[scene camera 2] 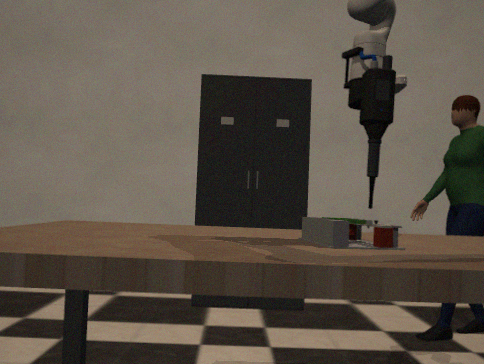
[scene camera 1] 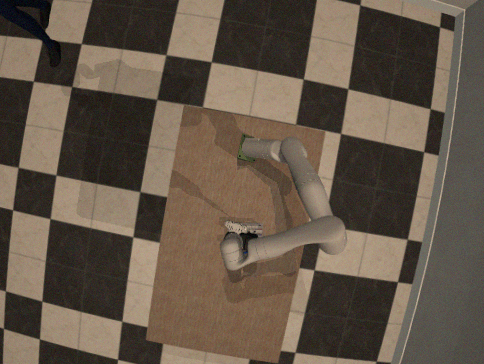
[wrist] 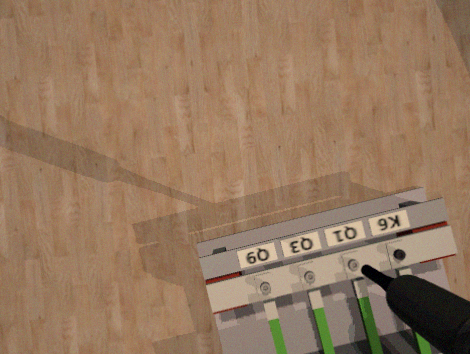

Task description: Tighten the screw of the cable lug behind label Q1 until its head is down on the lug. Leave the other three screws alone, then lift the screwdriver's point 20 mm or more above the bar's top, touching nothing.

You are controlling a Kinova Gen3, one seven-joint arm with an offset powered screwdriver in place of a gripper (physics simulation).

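Frame: origin at the arm's base, x back, y right, z up, level; millimetres.
Seen in the pictures: end effector, tool point: (scene camera 2: 370, 209) (scene camera 1: 248, 231) (wrist: 365, 269); arm's base, origin of the base link: (scene camera 1: 248, 147).
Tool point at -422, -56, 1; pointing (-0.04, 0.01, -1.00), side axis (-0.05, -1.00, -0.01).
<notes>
Pixels of each thing's top centre, then the offset from my tool point to it, as dx, dy, dz. "pt": a spot on its surface instead. Level surfaces: height alone.
- label Q1, middle of its top: (wrist: 344, 233) +19, +3, -28
- Q3 screw, middle of its top: (wrist: 310, 277) -6, +33, -21
- Q9 screw, middle of its top: (wrist: 265, 288) -9, +65, -21
- K6 screw, middle of its top: (wrist: 401, 255) +1, -31, -21
- dark screw head, surface spot: (scene camera 2: 376, 222) pt +0, -34, -25
- pale bar, surface spot: (wrist: 222, 296) pt -13, +96, -29
- screwdriver's point, surface spot: (wrist: 366, 269) (scene camera 2: 371, 203) pt +3, +2, +10
- grey block, middle of its top: (wrist: 346, 322) (scene camera 2: 348, 218) (scene camera 1: 245, 238) -40, +13, -21
- wooden table, its level: dz -71
In the wrist view the screw (wrist: 353, 264) behind label Q1 (wrist: 338, 234) has a light grey head that looks low on its lug. The Q3 screw (wrist: 309, 276) and Q9 screw (wrist: 265, 287) look alike. The K6 screw (wrist: 399, 254) is dark; a dark screw head (scene camera 2: 376, 222) stands proud in scene camera 2. All four are on the pale bar (wrist: 222, 296). My screwdriver's point (scene camera 2: 370, 207) (wrist: 366, 269) is in the air above the bar, with a visible gap and touching nothing. In the wrist view it appears just beside the Q1 screw. The tool has no fingers.
Green cables (wrist: 324, 327) run from the lugs. A grey block (scene camera 2: 325, 232) and red supports (scene camera 2: 384, 237) stand on the wooden table (scene camera 1: 200, 300) (scene camera 2: 125, 240). The arm's base is on a green plate (scene camera 1: 241, 157). A person (scene camera 2: 465, 165) stands beyond the table, near a dark cabinet (scene camera 2: 254, 150).
</notes>
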